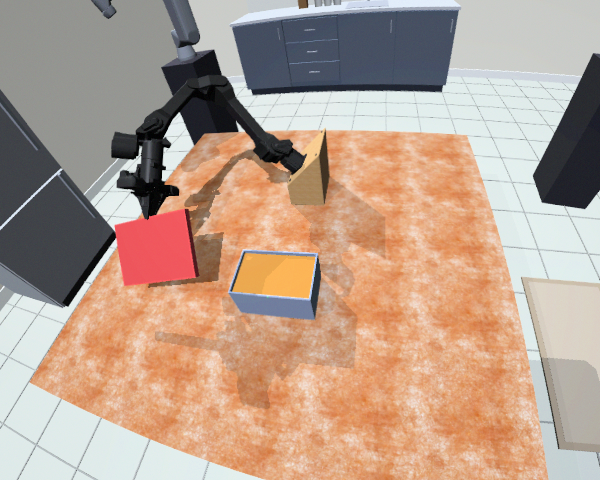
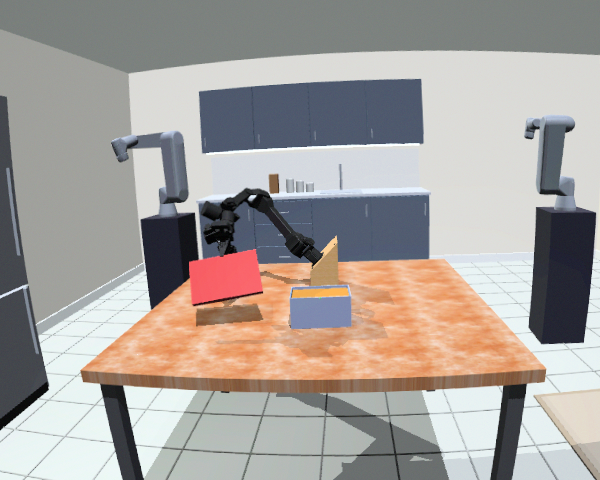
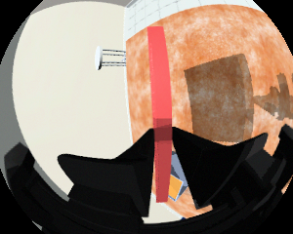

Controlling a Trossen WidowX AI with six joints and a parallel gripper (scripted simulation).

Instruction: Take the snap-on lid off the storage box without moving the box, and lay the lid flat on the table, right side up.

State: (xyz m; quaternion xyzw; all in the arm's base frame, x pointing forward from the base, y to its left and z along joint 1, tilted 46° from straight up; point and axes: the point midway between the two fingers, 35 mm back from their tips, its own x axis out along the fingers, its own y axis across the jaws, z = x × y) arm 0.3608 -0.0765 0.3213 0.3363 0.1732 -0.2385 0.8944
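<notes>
Now: the red lid 60 mm ahead of my gripper tip, 30 mm to the left of it and 50 mm below it. Round my gripper tip: storage box 10 mm ahead, 350 mm to the left, 170 mm below.
</notes>
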